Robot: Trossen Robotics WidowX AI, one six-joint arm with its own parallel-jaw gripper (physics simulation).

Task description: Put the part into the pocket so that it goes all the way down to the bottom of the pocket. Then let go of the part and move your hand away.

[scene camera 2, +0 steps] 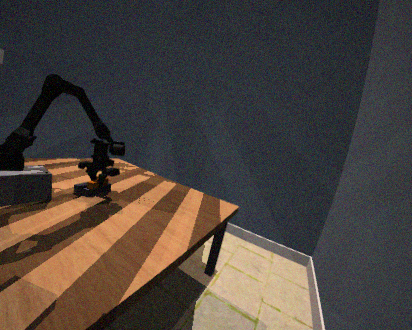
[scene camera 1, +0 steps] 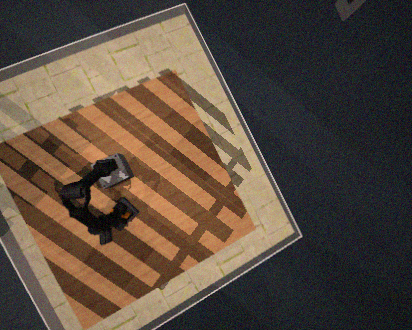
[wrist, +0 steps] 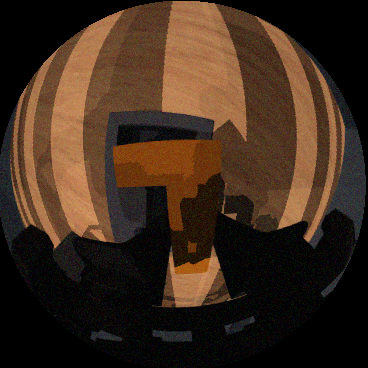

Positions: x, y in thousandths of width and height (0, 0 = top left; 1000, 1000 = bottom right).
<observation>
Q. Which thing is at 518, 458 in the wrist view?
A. An orange part.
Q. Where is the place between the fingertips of the gripper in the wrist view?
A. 512, 577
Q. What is the gripper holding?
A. An orange part.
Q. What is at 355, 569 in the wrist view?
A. A pocket block.
</observation>
